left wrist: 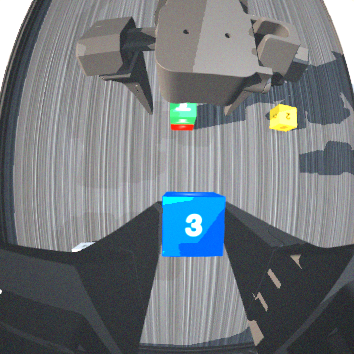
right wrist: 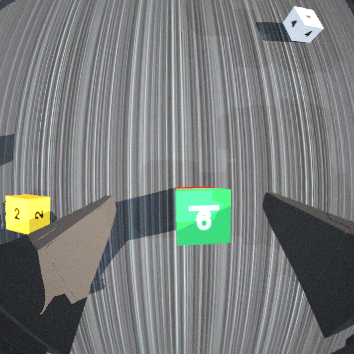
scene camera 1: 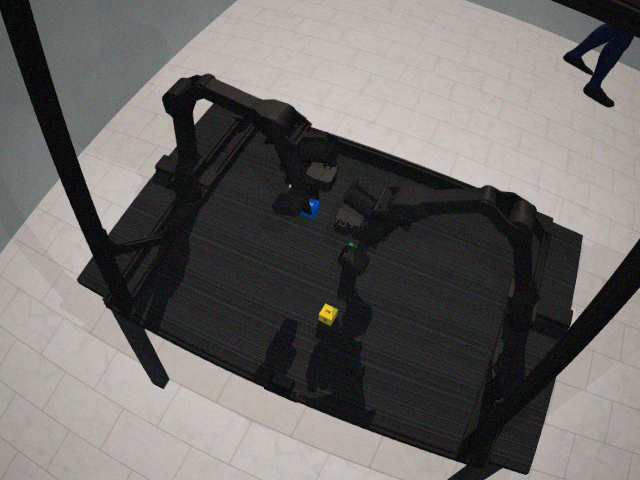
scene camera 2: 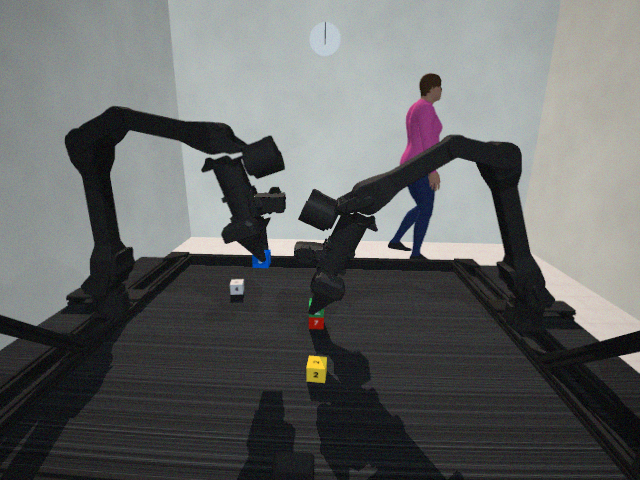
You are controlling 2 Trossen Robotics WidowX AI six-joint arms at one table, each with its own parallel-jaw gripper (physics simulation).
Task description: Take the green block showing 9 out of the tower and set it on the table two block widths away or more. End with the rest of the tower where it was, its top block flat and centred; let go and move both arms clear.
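Places are measured from the left arm's base along level axes (x ahead, y left, z up), in millimetres.
Pixels of known places: left gripper, fingertip midpoint: (left wrist: pixel 191 208) (scene camera 1: pixel 313 208) (scene camera 2: pixel 265 258); right gripper, fingertip midpoint: (left wrist: pixel 188 111) (right wrist: pixel 191 201) (scene camera 2: pixel 312 303); left arm's base at its link origin: (scene camera 1: pixel 188 195) (scene camera 2: pixel 112 310); right arm's base at its link origin: (scene camera 1: pixel 516 323) (scene camera 2: pixel 522 323).
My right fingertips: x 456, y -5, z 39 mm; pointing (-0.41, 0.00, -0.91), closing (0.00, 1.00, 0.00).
Observation:
For each thing: its middle in the pictures, then the offset to it from my right fingertips.
- green block at the middle of its body: (right wrist: pixel 199 212) (left wrist: pixel 182 108) (scene camera 2: pixel 316 307) (scene camera 1: pixel 352 252) dx +10, dy +7, dz -15 mm
- red block at the middle of its body: (left wrist: pixel 181 116) (scene camera 2: pixel 316 319) dx +10, dy +7, dz -44 mm
The green block (scene camera 1: pixel 352 244) (scene camera 2: pixel 318 313) (left wrist: pixel 183 116) (right wrist: pixel 203 217) sits on the red block (scene camera 2: pixel 316 323) (left wrist: pixel 182 127) (right wrist: pixel 195 188); its upper face shows an underlined 9, upside down in the right wrist view. My right gripper (scene camera 2: pixel 313 310) (left wrist: pixel 188 111) (right wrist: pixel 191 201) is open, its fingers on either side of the green block with gaps between. My left gripper (scene camera 1: pixel 308 208) (scene camera 2: pixel 262 259) (left wrist: pixel 191 208) is shut on the blue block showing 3 (scene camera 1: pixel 313 206) (scene camera 2: pixel 261 264) (left wrist: pixel 193 230), held above the table away from the tower. In scene camera 1 the right arm hides the red block.
A yellow block showing 2 (scene camera 1: pixel 327 314) (scene camera 2: pixel 316 369) (left wrist: pixel 283 118) (right wrist: pixel 27 214) stands on the table nearer scene camera 2 than the tower. A white block showing 4 (scene camera 2: pixel 236 287) (left wrist: pixel 84 246) (right wrist: pixel 302 25) stands left of the tower in scene camera 2. The two wrists are close together.

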